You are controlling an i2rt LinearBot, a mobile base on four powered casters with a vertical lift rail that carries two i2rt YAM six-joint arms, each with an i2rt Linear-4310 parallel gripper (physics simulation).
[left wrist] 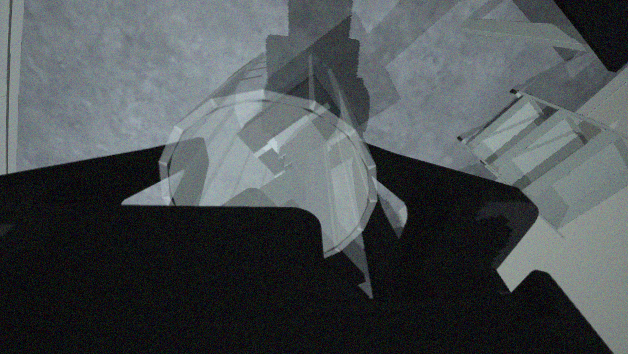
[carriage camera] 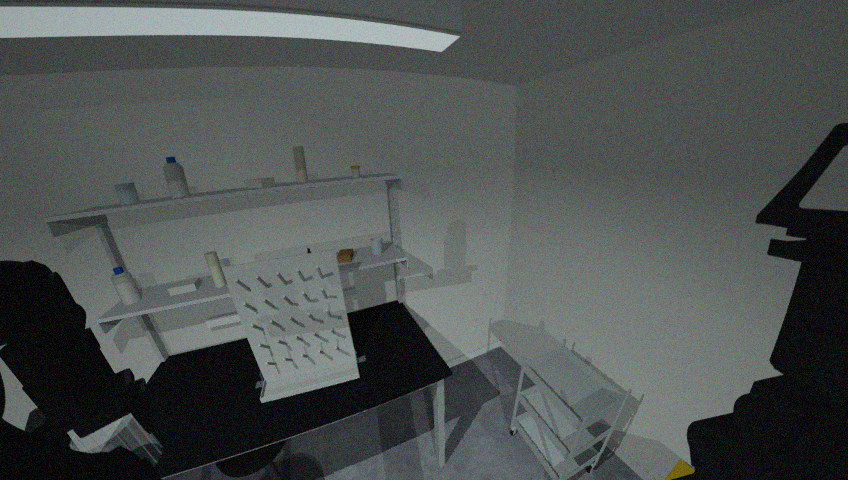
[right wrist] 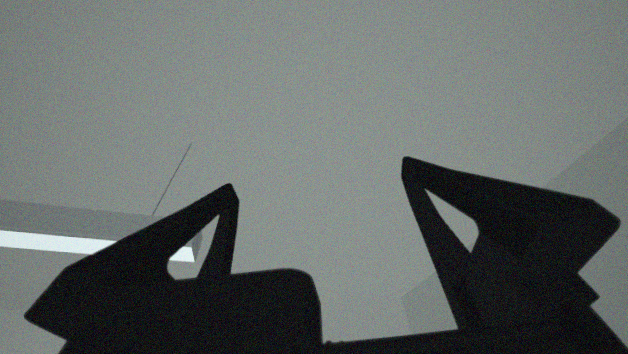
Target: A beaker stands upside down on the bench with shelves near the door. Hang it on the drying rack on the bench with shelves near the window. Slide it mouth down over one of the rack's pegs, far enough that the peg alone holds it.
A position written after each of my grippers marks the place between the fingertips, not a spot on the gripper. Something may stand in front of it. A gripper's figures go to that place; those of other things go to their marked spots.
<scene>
My left gripper (carriage camera: 119, 448) is 0.60 m from the lens. A clear glass beaker (carriage camera: 126, 432): 0.56 m from the lens. A ceiling (carriage camera: 509, 49): 1.53 m from the lens. The marked spots on the ceiling and the clear glass beaker are 1.72 m apart.
</scene>
